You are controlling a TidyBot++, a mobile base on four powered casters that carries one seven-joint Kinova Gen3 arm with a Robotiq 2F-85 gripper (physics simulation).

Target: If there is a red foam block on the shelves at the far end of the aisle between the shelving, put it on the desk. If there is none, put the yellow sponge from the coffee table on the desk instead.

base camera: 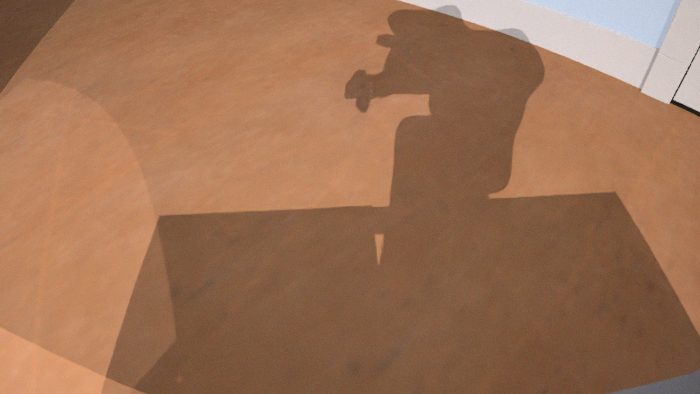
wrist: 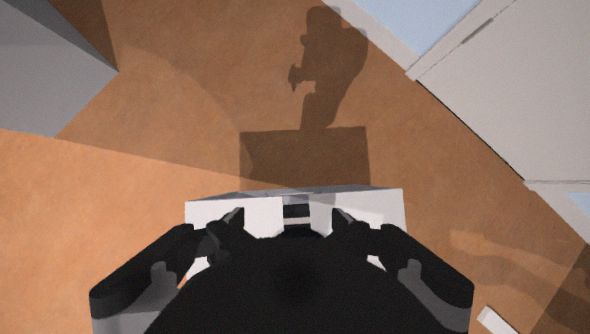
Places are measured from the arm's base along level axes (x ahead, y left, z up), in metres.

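Pixels of known places: gripper, fingertip midpoint: point(wrist: 288, 217).
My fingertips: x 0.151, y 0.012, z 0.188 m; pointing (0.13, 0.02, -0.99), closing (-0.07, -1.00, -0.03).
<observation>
Behind a point stands the place of what it marks.
My gripper point(wrist: 288, 217) {x 0.151, y 0.012, z 0.188 m} is open, with its two black fingers wide apart and no object between them. It is above the white top of my mobile base point(wrist: 357, 205) {x 0.119, y -0.140, z -0.014 m} in the wrist view. No red foam block, yellow sponge, shelves, coffee table or desk can be made out in either view.
A white door point(wrist: 525, 95) {x 0.439, y -0.867, z -0.151 m} and a pale blue wall point(wrist: 420, 20) {x 0.794, y -0.550, z -0.205 m} point(base camera: 610, 17) {x 0.796, y -0.548, z -0.283 m} with white skirting point(base camera: 575, 37) {x 0.827, y -0.500, z -0.346 m} stand on the right. A grey box-like block point(wrist: 45, 75) {x 0.658, y 0.973, z -0.226 m} stands at the upper left of the wrist view. My shadow falls on the brown floor point(base camera: 250, 150) {x 0.541, y 0.136, z -0.396 m} point(wrist: 100, 210) {x 0.090, y 0.918, z -0.396 m}.
</observation>
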